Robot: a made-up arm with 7 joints.
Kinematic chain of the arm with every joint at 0, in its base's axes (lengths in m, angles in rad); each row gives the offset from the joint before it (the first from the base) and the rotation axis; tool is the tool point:
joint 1: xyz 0 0.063 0 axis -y
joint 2: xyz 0 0.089 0 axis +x
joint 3: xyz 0 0 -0.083 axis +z
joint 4: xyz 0 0 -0.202 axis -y
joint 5: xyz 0 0 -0.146 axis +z
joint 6: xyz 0 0 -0.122 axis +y
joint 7: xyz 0 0 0 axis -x
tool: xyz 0 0 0
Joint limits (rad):
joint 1: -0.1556..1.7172
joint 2: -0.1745..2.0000
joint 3: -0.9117..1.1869
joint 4: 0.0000..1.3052
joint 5: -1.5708..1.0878
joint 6: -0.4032..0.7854
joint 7: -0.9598..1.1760
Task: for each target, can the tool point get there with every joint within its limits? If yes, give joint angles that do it. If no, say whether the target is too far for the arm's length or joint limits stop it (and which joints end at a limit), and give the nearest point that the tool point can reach.
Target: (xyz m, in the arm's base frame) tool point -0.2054 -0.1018 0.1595
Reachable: no: joint limits stop it (at a limit: joint 2, joint 3, joint 4) | nearest point -0.2990 0.3753 0.2322 | short by 0.492 m
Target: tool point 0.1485 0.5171 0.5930
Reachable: no: too far | nearest point 0.0914 0.4691 0.3649 | short by 0.240 m
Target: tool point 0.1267 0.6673 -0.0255
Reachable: yes | joints 0.0826 1.6390 -0.5187 0.5625 0.0379 -0.2915 0.9219
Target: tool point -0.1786 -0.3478 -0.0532
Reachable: no: joint limits stop it (at a limit: joint 1, joint 2, joint 3, joint 4) | nearest point 0.1077 -0.1110 -0.3352 | short by 0.466 m
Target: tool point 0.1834 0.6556 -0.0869
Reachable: yes | joints 0.6280 1.1887 0.2272 0.3822 0.0148 -0.2185 -0.6885
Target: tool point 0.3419 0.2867 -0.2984
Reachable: yes | joints 0.3580 0.0887 0.4297 1.0872 -0.6389 0.1839 0.6304
